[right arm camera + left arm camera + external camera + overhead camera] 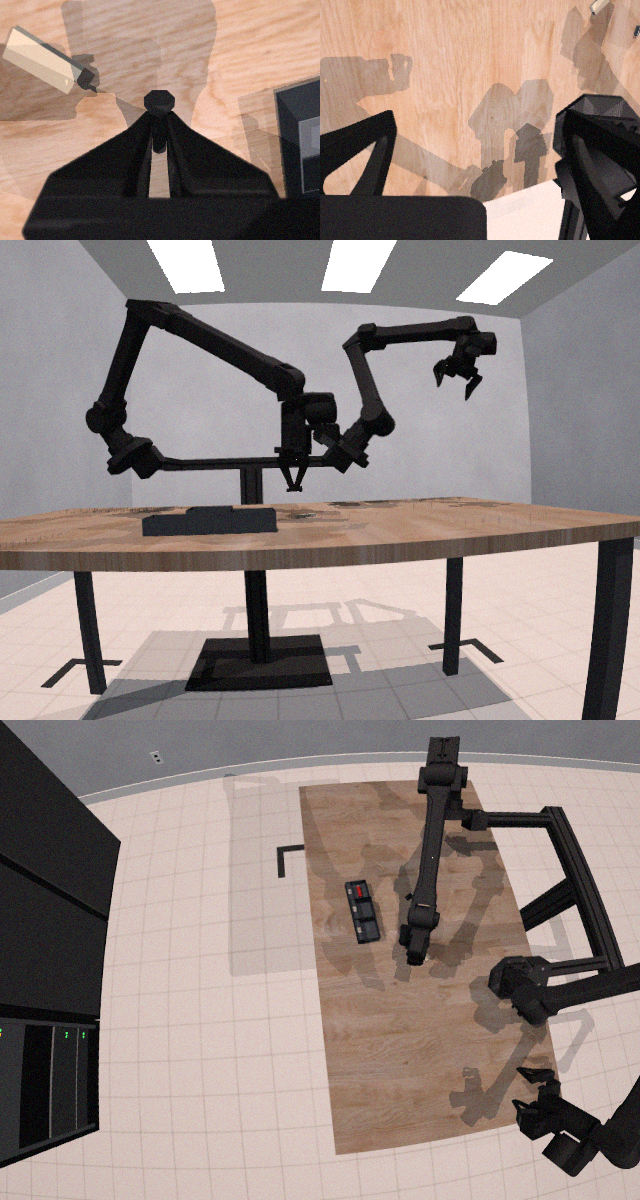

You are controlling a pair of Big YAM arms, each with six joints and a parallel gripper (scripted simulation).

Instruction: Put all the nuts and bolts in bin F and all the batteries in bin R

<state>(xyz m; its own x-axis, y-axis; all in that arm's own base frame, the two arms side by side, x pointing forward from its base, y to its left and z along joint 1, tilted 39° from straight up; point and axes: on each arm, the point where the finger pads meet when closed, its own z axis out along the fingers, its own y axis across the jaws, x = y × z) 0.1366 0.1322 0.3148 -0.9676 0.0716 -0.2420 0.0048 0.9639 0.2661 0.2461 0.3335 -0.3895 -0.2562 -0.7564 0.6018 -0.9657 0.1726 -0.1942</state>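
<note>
The black three-compartment bin row lies 120 mm ahead of my right hand, 180 mm to the right of it and 50 mm below it. The rest, counted from my right hand: beige block: 80 mm behind, 30 mm to the left, 80 mm below; then silver piece: 160 mm behind, 120 mm to the right, 70 mm below; then black bolt: 10 mm to the left.
</note>
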